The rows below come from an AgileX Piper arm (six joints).
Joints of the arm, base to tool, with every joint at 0 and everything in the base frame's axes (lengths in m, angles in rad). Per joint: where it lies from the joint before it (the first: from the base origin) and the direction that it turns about. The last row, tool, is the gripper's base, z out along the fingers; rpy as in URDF.
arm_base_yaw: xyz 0 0 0.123 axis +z
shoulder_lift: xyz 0 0 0 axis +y
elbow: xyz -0.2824 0 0.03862 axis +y
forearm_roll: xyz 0.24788 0 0.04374 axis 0.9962 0 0.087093
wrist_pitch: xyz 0 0 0 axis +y
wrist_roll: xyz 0.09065 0 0.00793 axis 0.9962 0 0.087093
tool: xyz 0 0 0 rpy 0 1.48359 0
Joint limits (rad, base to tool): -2.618..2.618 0..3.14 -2.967..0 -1.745..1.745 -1.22..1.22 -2.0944..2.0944
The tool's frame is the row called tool.
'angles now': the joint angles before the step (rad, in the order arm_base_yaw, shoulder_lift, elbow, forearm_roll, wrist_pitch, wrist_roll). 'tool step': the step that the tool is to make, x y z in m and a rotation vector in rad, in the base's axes. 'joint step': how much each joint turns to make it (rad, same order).
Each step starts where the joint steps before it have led.
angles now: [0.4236 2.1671 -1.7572 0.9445 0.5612 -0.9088]
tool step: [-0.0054 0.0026 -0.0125 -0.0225 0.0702 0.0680]
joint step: [0.0000 0.0193 -0.0001 -0.0197 0.0860 0.0065]
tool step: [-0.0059 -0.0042 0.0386 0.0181 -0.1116 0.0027]
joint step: [0.0000 -0.0782 0.0021 0.0020 -0.0248 -0.0382]
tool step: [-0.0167 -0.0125 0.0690 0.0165 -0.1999 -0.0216]
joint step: [-0.0001 -0.1432 0.0001 -0.0391 -0.0551 -0.0272]
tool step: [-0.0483 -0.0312 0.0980 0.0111 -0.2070 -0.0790]
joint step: [0.0002 -0.2351 0.0002 -0.2129 -0.0267 0.1627]
